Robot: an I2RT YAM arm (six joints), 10 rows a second.
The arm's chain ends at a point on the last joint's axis. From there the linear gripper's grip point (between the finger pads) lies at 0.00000 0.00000 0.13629 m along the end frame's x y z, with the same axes.
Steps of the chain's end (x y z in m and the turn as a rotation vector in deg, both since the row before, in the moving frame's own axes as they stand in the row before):
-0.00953, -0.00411, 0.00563, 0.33, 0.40, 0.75
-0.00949, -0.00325, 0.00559, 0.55, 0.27, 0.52
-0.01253, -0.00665, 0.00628, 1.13, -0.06, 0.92
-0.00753, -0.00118, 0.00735, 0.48, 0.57, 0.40
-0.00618, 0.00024, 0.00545, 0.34, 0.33, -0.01
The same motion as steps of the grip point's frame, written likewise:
-0.00857, -0.00489, 0.00562, 0.33, 0.40, 0.75
-0.00884, -0.00456, 0.00558, 0.55, 0.27, 0.52
-0.01265, -0.00934, 0.00625, 1.13, -0.06, 0.92
-0.00617, -0.00232, 0.00734, 0.48, 0.57, 0.40
-0.00540, -0.00057, 0.00545, 0.34, 0.33, -0.01

